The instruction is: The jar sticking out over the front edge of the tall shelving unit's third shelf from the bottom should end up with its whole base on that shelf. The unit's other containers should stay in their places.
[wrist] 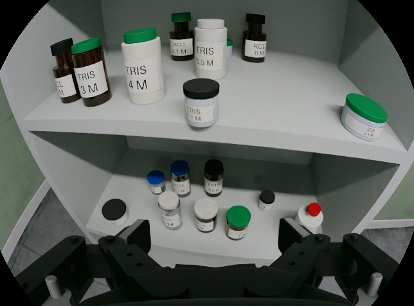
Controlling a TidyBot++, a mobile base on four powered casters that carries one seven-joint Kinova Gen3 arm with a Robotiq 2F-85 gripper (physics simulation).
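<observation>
The jar (201,103) with a black lid and a pale blue body labelled TRIS 0.1 M stands upright at the front edge of the upper shelf in view (280,106), its base reaching out over the edge. My gripper (214,234) is wide open and empty, with its fingers low in the wrist view. The jar shows above and between the fingertips in the picture, apart from both fingers.
On the same shelf, a white TRIS 4 M jar (143,67) and a brown TRIS 3 M jar (92,72) stand left, a white TRIS 0.5 M bottle (210,50) behind, an SDS jar (364,117) right. Several containers stand on the shelf below (145,232).
</observation>
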